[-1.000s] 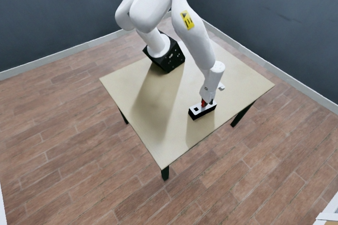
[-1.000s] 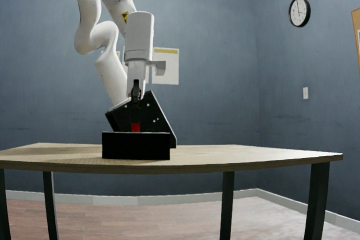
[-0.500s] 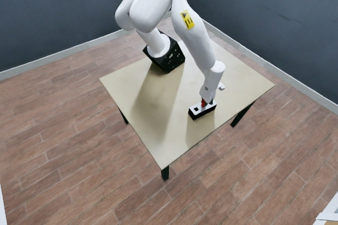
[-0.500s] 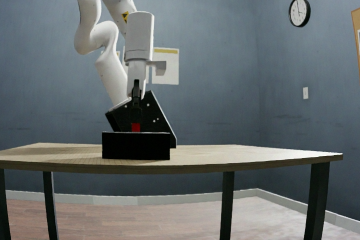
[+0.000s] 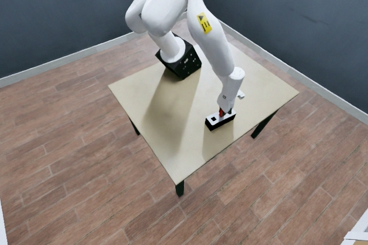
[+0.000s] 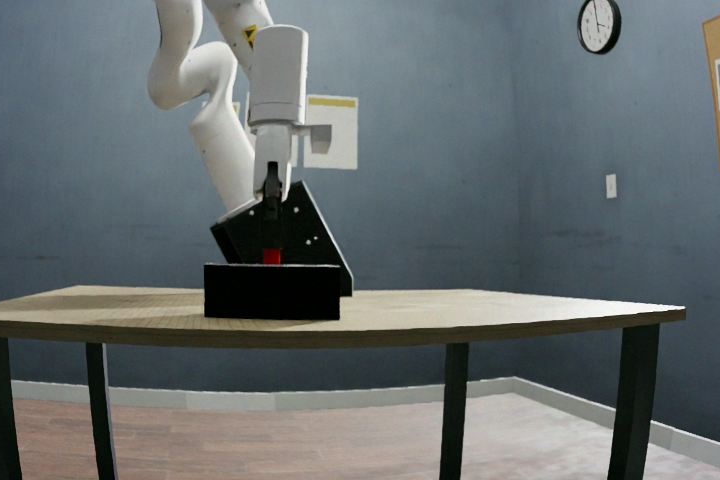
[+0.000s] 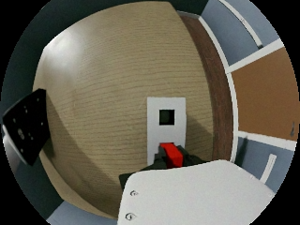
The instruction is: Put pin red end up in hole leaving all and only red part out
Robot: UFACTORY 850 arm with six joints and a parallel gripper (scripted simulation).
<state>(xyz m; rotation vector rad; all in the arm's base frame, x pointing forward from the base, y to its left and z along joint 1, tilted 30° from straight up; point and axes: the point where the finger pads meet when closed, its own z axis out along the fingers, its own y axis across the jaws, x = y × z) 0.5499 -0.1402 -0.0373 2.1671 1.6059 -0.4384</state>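
Now: the pin 10 mm below my hand. Round my hand: black block: 80 mm below.
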